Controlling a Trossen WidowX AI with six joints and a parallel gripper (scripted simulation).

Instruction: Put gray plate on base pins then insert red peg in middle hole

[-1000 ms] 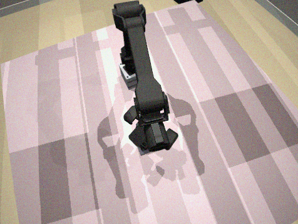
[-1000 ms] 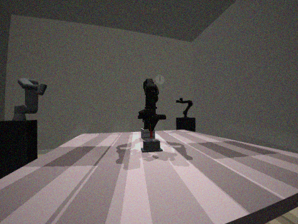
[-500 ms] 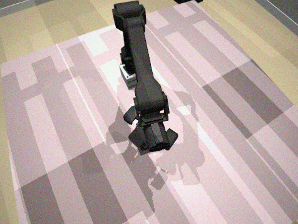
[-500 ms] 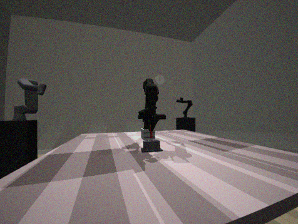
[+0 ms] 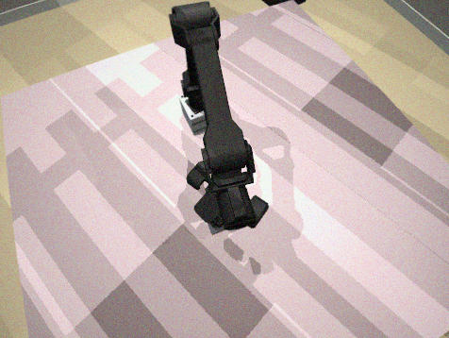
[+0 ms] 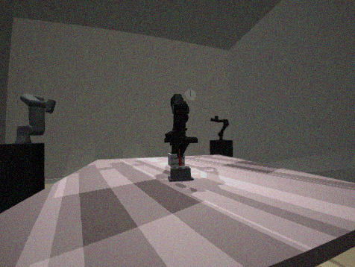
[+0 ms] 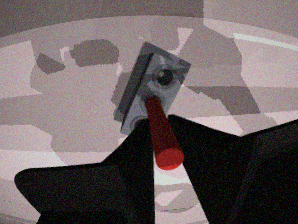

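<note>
My gripper tip is 60 mm above the gray plate. Also, from my gripper tip: red peg: right at my gripper tip; then base: 100 mm below.
</note>
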